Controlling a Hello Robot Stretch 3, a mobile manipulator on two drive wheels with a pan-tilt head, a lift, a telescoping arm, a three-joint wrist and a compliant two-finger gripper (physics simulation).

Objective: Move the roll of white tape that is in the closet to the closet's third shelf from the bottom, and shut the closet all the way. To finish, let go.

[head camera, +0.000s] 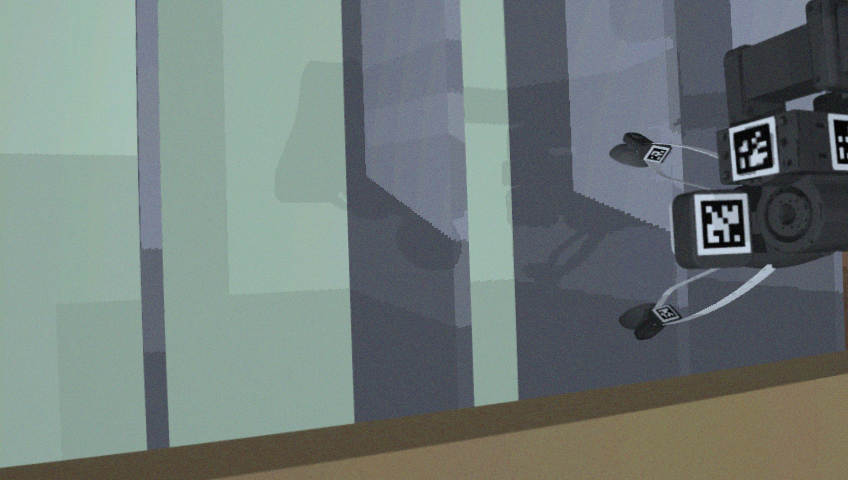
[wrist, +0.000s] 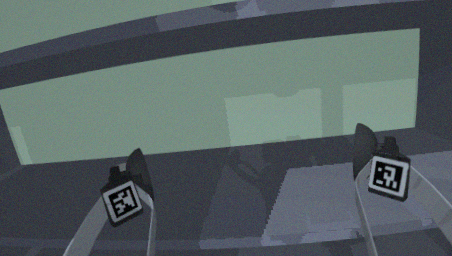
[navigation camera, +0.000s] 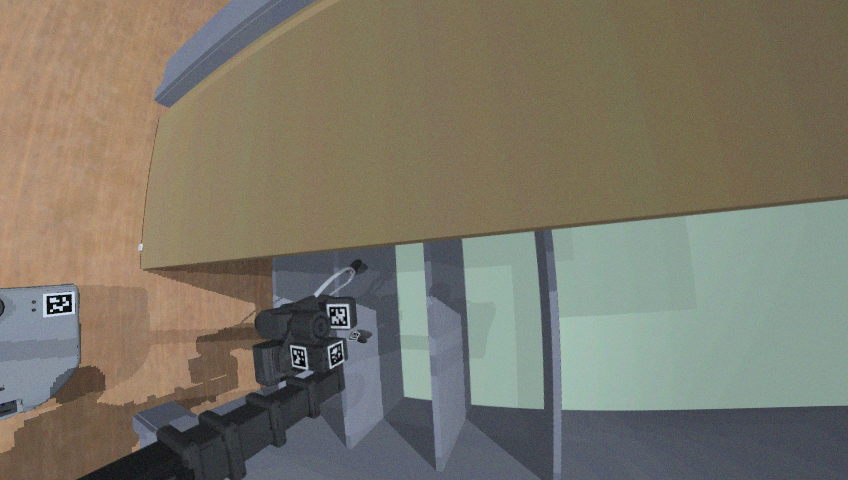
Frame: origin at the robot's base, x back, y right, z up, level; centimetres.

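Where they show: gripper, fingertip midpoint: [head camera: 623, 236] [wrist: 248, 156] [navigation camera: 365, 300].
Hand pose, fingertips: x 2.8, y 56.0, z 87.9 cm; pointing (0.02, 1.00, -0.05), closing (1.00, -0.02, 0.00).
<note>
After its pixels a point has its place.
My gripper [head camera: 639, 234] {x 2.8, y 55.9, z 88.0 cm} [navigation camera: 358, 300] {x 2.8, y 55.9, z 88.0 cm} [wrist: 248, 156] {x 2.8, y 55.9, z 88.0 cm} is open, its two fingertips wide apart with no object held between them. It reaches into the open closet [head camera: 153, 118] {x 15.2, y 66.0, z 130.7 cm} [navigation camera: 555, 356] {x 18.9, y 65.9, z 130.9 cm} at a low shelf [wrist: 200, 200] {x -6.8, y 77.6, z 71.1 cm}. The closet stands sideways in the head and navigation views, its shelf boards running up and down. The brown door [head camera: 535, 428] {x -8.8, y 35.8, z 111.7 cm} [navigation camera: 416, 148] {x -22.3, y 36.4, z 111.6 cm} stands open beside the gripper. The roll of white tape cannot be made out for certain. A small pale patch shows behind the left fingertip in the wrist view; whether it is the tape, I cannot tell.
The closet's green back wall [head camera: 285, 249] {x 5.3, y 107.3, z 111.5 cm} [navigation camera: 624, 356] {x 35.4, y 105.9, z 159.9 cm} [wrist: 190, 100] {x -11.7, y 108.1, z 86.4 cm} carries shadows. The telescoping arm [navigation camera: 255, 428] {x 9.8, y 17.4, z 99.6 cm} crosses the lower part of the navigation view. The grey robot base [navigation camera: 35, 344] {x 9.7, y 8.6, z 16.0 cm} is on the wooden floor [navigation camera: 77, 148] {x -49.0, y 16.4, z 0.0 cm} at the left.
</note>
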